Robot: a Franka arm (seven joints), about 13 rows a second.
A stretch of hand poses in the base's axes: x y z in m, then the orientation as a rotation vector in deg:
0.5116, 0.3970, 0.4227, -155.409, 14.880, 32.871
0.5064, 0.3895, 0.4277, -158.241, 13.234, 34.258
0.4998, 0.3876, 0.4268, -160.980, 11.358, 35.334
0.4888, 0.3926, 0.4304, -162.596, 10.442, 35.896
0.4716, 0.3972, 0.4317, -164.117, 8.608, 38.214
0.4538, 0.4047, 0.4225, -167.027, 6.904, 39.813
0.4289, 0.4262, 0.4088, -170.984, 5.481, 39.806
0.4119, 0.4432, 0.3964, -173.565, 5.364, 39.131
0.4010, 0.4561, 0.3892, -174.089, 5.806, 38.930
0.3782, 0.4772, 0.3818, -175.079, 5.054, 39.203
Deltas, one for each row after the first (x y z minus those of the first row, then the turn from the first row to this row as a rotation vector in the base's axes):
-0.0052, -0.0075, 0.0050, -2.508, 0.560, 1.977
-0.0118, -0.0094, 0.0041, -4.874, 0.881, 4.000
-0.0228, -0.0044, 0.0077, -6.313, 1.045, 5.044
-0.0400, 0.0002, 0.0090, -7.728, 2.272, 6.918
-0.0578, 0.0077, -0.0002, -10.444, 2.934, 8.867
-0.0827, 0.0292, -0.0139, -14.017, 2.520, 10.573
-0.0997, 0.0462, -0.0263, -16.394, 1.932, 11.067
-0.1106, 0.0591, -0.0335, -16.942, 1.829, 10.872
-0.1334, 0.0802, -0.0409, -17.816, 1.866, 11.573

